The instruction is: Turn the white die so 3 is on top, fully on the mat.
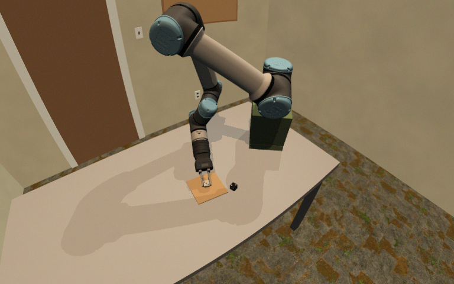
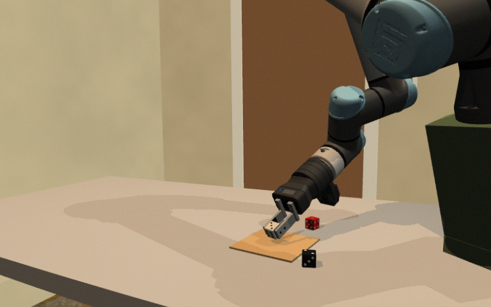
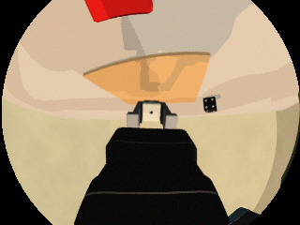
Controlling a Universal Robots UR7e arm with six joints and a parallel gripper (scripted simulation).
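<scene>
Right now my hand is 30 mm above the orange mat. From my hand the other things lie so: white die (10 mm to the left); black die (100 mm behind, 60 mm to the left, 20 mm below); red die (20 mm behind, 140 mm to the right, 20 mm below).
</scene>
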